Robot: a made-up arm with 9 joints. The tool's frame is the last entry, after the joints. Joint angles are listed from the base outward. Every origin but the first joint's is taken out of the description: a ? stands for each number. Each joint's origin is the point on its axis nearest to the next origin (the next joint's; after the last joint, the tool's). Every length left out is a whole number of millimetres.
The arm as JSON. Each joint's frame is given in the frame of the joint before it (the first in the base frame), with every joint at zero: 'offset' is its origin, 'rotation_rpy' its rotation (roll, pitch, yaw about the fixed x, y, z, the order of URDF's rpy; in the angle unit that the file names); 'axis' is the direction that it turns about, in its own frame. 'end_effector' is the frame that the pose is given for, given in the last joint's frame.
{
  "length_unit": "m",
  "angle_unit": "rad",
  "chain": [
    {
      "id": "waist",
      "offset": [
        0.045,
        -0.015,
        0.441
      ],
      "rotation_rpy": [
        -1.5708,
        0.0,
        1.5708
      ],
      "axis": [
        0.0,
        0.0,
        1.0
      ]
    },
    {
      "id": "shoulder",
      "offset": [
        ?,
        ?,
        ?
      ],
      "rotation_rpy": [
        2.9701,
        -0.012,
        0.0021
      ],
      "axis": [
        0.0,
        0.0,
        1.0
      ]
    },
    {
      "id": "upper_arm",
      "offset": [
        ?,
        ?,
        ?
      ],
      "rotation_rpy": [
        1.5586,
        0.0,
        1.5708
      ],
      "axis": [
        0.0,
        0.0,
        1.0
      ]
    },
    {
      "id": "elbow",
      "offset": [
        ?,
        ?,
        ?
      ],
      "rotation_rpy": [
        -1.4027,
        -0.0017,
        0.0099
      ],
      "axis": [
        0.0,
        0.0,
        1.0
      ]
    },
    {
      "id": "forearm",
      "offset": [
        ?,
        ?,
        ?
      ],
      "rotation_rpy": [
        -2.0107,
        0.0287,
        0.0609
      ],
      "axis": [
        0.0,
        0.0,
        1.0
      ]
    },
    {
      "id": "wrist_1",
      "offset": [
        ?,
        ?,
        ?
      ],
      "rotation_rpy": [
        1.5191,
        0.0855,
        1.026
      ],
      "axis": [
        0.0,
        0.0,
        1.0
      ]
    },
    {
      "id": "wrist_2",
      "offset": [
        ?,
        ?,
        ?
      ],
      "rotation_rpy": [
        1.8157,
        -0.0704,
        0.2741
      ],
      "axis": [
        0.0,
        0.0,
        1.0
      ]
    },
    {
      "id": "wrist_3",
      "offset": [
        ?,
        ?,
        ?
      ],
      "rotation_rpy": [
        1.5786,
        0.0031,
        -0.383
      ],
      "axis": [
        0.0,
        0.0,
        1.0
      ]
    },
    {
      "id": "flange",
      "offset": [
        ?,
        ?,
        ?
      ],
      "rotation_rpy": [
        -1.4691,
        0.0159,
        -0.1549
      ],
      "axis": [
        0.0,
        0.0,
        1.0
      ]
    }
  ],
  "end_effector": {
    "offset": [
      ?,
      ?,
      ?
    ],
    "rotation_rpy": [
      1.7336,
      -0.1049,
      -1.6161
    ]
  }
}
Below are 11 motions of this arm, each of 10 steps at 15 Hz.
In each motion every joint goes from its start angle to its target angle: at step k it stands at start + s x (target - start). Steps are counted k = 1, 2, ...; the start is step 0. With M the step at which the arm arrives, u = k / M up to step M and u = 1 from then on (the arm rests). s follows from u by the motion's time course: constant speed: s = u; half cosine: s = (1 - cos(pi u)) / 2; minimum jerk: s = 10 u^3 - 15 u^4 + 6 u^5.
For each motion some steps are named. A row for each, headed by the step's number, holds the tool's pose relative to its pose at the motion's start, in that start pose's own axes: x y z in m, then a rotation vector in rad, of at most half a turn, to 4 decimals.
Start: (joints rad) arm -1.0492 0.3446 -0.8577 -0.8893 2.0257 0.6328 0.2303 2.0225 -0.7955
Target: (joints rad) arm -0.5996 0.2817 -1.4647 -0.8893 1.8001 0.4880 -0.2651 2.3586 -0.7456
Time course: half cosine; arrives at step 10
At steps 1, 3, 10:
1: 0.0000 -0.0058 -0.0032 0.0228 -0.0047 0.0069
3: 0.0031 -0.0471 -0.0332 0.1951 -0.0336 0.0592
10: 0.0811 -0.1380 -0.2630 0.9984 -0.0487 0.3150

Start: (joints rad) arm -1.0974 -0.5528 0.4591 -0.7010 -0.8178 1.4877 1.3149 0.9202 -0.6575
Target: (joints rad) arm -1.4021 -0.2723 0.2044 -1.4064 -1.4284 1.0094 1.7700 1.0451 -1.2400
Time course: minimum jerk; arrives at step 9
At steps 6, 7, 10:
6: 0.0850 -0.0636 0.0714 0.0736 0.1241 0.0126
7: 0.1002 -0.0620 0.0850 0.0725 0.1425 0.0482
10: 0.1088 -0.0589 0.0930 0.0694 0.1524 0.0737

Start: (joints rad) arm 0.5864 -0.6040 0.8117 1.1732 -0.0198 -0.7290 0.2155 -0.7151 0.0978
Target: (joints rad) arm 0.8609 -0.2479 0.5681 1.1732 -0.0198 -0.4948 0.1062 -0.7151 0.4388
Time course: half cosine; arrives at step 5
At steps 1, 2, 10:
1: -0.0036 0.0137 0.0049 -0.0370 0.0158 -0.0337
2: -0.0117 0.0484 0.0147 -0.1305 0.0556 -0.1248
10: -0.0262 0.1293 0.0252 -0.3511 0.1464 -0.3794

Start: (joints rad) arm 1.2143 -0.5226 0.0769 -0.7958 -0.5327 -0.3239 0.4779 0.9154 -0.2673
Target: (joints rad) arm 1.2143 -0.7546 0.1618 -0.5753 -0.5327 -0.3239 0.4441 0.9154 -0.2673
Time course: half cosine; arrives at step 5
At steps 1, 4, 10:
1: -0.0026 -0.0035 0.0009 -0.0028 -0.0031 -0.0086
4: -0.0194 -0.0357 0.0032 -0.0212 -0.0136 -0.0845
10: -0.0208 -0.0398 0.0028 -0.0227 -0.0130 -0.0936

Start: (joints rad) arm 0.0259 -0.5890 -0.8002 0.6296 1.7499 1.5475 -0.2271 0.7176 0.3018
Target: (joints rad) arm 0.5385 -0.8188 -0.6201 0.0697 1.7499 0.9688 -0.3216 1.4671 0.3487
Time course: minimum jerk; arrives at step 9
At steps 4, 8, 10:
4: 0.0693 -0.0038 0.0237 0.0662 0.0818 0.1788
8: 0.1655 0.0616 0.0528 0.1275 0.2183 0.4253
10: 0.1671 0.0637 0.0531 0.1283 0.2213 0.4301

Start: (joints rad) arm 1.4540 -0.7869 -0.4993 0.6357 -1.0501 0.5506 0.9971 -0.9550 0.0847
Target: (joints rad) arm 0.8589 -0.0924 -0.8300 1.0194 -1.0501 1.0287 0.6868 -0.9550 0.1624
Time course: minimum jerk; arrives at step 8
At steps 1, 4, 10:
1: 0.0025 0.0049 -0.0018 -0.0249 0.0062 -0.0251
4: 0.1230 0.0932 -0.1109 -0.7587 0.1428 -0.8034
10: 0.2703 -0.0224 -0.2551 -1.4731 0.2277 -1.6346

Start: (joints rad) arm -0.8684 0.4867 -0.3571 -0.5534 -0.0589 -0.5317 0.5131 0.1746 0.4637
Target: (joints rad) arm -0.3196 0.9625 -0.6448 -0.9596 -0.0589 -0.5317 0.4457 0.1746 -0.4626
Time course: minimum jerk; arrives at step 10
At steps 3, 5, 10:
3: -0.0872 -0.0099 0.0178 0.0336 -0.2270 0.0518
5: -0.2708 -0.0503 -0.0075 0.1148 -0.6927 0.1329
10: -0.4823 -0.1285 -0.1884 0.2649 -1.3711 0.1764

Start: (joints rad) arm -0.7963 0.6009 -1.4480 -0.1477 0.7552 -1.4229 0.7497 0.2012 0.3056
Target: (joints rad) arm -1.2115 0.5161 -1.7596 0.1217 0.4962 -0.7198 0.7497 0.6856 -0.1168
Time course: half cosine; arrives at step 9
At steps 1, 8, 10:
1: -0.0021 -0.0028 0.0021 0.0043 -0.0088 -0.0003
8: -0.0952 -0.0487 0.0371 0.0143 -0.3416 0.0222
10: -0.0993 -0.0492 0.0370 0.0113 -0.3547 0.0251

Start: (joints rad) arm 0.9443 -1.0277 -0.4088 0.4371 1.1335 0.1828 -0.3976 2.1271 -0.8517
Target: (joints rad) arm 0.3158 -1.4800 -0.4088 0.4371 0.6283 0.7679 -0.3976 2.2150 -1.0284
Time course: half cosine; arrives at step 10
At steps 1, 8, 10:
1: 0.0003 0.0015 0.0009 -0.0126 0.0030 -0.0063
8: 0.0442 0.0295 0.0092 -0.3951 0.2219 -0.2833
10: 0.0524 0.0281 0.0076 -0.4261 0.2581 -0.3179

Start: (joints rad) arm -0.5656 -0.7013 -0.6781 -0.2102 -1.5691 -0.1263 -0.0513 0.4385 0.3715
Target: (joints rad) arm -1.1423 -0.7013 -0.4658 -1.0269 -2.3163 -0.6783 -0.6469 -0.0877 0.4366
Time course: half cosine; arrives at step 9
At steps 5, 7, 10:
5: 0.2155 -0.0381 0.0127 0.0551 0.3406 -0.0002
7: 0.3214 -0.0516 -0.0265 0.0236 0.5283 -0.0885
10: 0.3592 -0.0552 -0.0498 -0.0052 0.6049 -0.1348

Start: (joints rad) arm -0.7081 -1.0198 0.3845 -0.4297 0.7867 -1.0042 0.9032 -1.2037 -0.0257
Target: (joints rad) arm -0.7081 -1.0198 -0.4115 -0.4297 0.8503 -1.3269 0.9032 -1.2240 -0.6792
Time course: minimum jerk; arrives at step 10
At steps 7, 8, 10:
7: -0.5059 -0.0476 -0.2080 0.0438 -1.3694 0.1155
8: -0.5395 -0.0545 -0.2761 0.0432 -1.5421 0.1324
10: -0.5531 -0.0584 -0.3157 0.0425 -1.6372 0.1421

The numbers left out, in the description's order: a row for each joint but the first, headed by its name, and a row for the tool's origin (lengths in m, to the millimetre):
shoulder: 0.009 -0.002 0.0
upper_arm: -0.173 0.103 0.0
elbow: -0.06 -0.043 0.0
forearm: 0.036 0.096 0.0
wrist_1: 0.041 -0.013 0.0
wrist_2: -0.063 -0.127 0.0
wrist_3: -0.025 0.0 0.0
flange: -0.041 -0.133 0.0
tool: -0.336 -0.169 0.0

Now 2 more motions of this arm.
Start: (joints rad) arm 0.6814 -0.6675 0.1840 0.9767 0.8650 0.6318 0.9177 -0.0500 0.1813
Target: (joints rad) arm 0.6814 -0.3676 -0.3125 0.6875 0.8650 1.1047 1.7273 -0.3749 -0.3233
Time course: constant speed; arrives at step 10
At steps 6, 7, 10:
6: 0.0256 0.1306 -0.0013 -0.4781 -0.0784 -0.3219
7: 0.0382 0.1407 -0.0054 -0.5321 -0.0825 -0.3715
10: 0.0821 0.1473 -0.0130 -0.6409 -0.0818 -0.5067

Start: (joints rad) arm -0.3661 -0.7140 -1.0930 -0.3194 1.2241 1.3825 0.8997 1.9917 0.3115
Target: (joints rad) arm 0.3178 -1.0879 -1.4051 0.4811 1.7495 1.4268 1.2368 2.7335 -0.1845
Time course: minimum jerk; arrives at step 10
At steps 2, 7, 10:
2: -0.0045 0.0039 0.0079 0.0458 -0.0483 0.0761
7: 0.0874 0.0885 -0.0569 0.7813 -0.1558 0.8961
10: 0.1170 0.1297 -0.1108 0.9281 -0.0550 0.9647

